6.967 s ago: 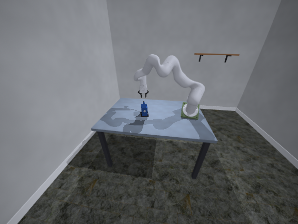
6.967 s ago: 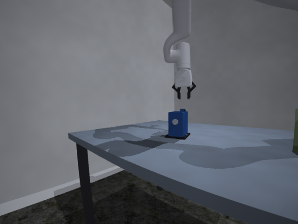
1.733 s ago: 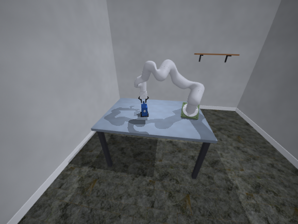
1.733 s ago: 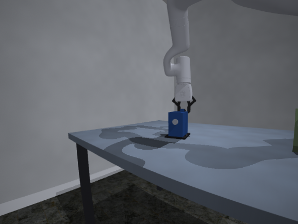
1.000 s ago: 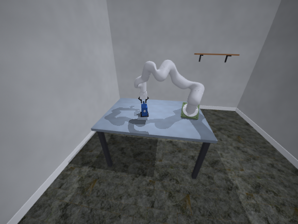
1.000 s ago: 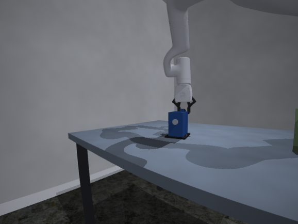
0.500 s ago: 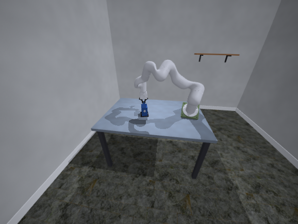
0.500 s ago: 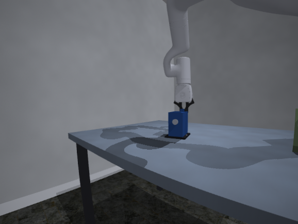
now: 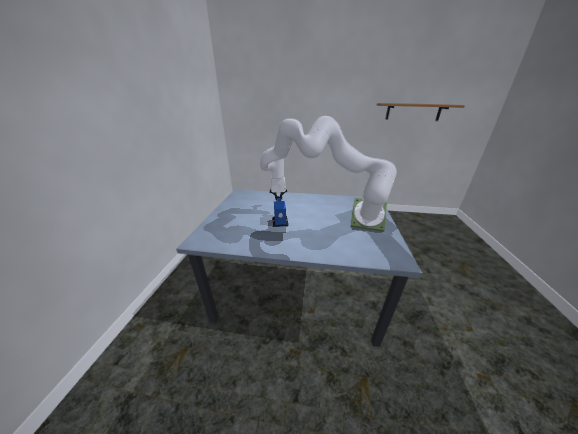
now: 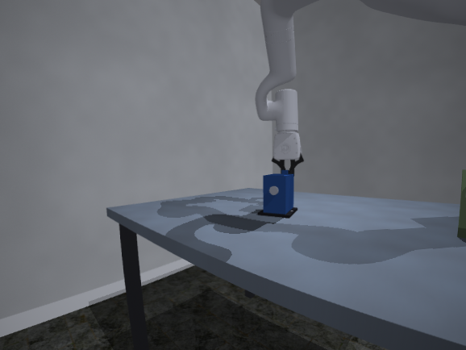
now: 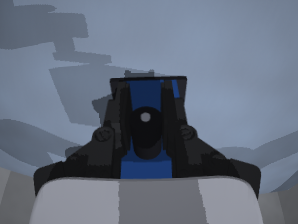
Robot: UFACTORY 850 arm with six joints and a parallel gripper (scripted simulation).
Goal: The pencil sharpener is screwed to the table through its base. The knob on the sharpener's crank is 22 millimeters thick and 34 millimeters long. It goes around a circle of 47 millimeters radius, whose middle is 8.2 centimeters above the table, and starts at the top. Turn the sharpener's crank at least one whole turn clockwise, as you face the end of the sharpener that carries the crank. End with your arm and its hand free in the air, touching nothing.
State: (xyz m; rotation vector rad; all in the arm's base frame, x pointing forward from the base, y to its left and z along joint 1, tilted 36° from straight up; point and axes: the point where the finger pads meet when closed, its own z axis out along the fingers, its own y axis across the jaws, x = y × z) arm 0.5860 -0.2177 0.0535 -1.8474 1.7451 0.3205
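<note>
My hand is 20 mm to the right of the knob.
</note>
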